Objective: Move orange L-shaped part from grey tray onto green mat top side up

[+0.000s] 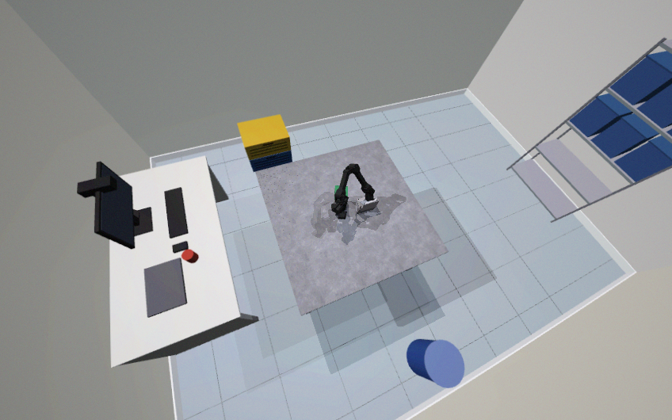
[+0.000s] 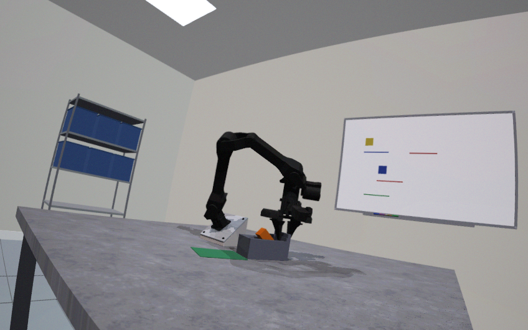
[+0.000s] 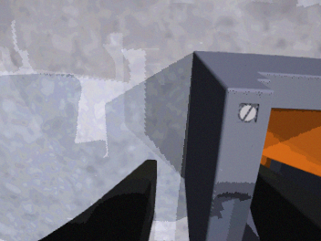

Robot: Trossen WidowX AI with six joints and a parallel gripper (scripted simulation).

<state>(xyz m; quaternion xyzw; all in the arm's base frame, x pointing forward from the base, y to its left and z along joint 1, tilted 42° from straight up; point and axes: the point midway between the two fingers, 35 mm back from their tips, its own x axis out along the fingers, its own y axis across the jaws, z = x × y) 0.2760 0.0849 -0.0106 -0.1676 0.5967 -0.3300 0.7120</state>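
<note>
Right now my gripper tip is 20 mm past the orange L-shaped part, 50 mm to the left of it and 20 mm above it. The rest, counted from my gripper tip: green mat (70 mm behind, 220 mm to the right, 80 mm below).
</note>
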